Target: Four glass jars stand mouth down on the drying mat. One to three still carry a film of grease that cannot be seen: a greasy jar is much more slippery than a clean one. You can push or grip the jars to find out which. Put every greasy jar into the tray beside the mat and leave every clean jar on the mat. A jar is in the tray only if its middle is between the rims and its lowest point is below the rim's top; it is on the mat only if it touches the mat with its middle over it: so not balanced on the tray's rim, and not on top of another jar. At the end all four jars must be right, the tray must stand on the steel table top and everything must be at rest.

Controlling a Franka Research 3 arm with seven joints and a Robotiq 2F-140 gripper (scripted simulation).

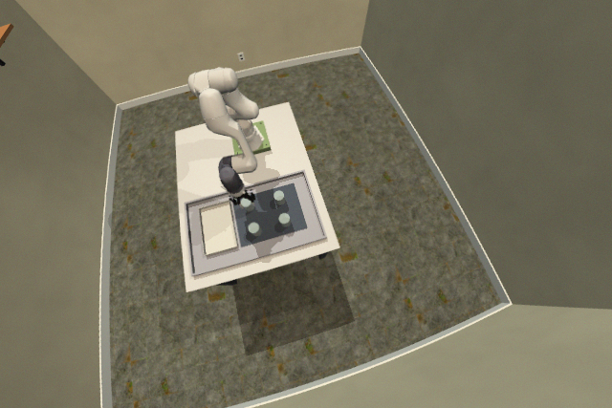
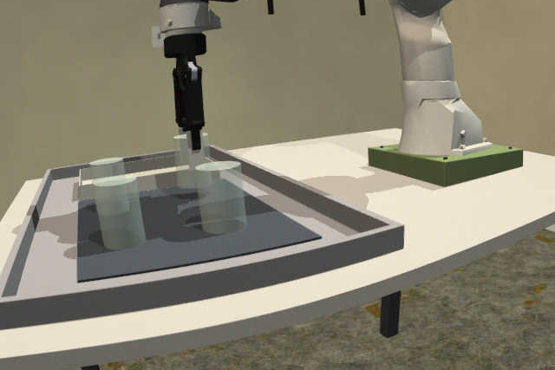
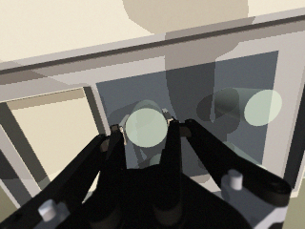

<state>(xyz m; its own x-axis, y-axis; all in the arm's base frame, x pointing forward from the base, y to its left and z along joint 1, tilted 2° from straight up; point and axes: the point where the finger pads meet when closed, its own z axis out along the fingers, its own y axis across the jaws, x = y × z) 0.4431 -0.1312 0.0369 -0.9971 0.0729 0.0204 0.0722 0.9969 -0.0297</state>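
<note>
The cream tray lies 60 mm ahead of my hand, 220 mm to the right of it and 80 mm below it. The rest, counted from my hand: dark mat 80 mm ahead, 100 mm to the left, 80 mm below.
</note>
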